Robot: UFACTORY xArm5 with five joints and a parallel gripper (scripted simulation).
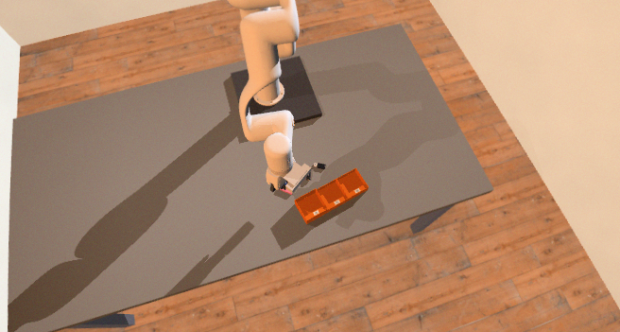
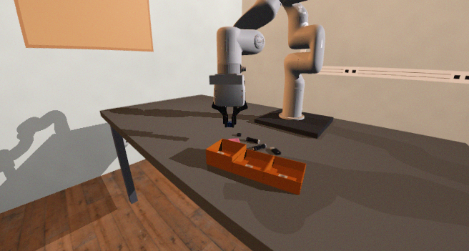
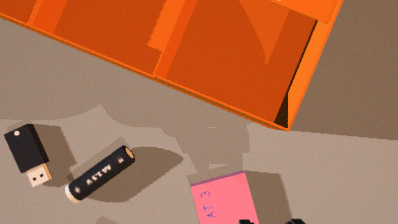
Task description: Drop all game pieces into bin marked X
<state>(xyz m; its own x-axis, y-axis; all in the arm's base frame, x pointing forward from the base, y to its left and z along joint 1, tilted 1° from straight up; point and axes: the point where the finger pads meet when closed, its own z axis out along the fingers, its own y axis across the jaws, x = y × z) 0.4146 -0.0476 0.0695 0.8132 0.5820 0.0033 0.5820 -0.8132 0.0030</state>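
Right now my hand is 7 cm short of the three joined bins, 15 cm to the right of it and 7 cm above it. Also, from my hand: blue die (1 cm below); then flat pink piece (1 cm behind, 1 cm to the left, 8 cm below); then black cylinder (7 cm behind, 5 cm to the left, 8 cm below).
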